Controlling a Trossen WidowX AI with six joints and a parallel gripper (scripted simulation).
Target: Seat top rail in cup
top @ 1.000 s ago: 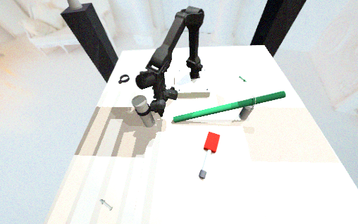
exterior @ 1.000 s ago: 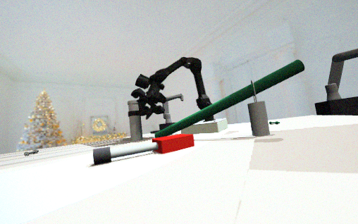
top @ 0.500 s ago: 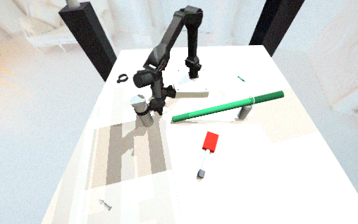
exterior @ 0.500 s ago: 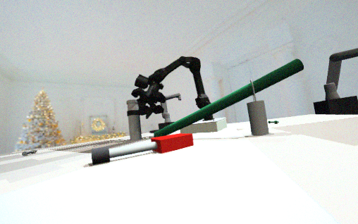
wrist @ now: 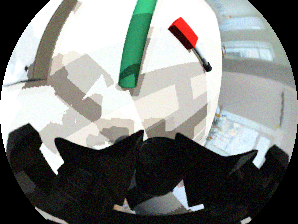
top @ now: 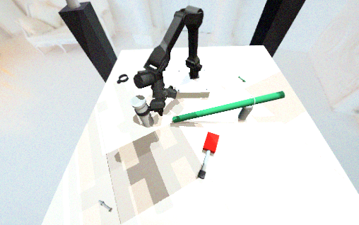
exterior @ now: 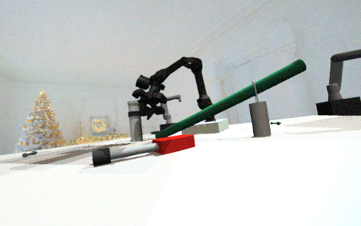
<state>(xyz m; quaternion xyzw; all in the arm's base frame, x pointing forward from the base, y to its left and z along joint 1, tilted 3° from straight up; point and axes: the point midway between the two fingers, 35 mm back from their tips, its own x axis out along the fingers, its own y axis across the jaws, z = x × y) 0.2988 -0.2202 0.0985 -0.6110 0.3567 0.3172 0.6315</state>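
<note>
Right now my gripper tip is 2 cm past the dark rail-end cup, 2 cm to the left of it and 3 cm below it. From my gripper tip the other things lie so: red-headed tool (21 cm ahead, 19 cm to the left, 9 cm below); then grey bolt (35 cm ahead, 26 cm to the right, 10 cm below); then small grey post (1 cm ahead, 45 cm to the left).
</note>
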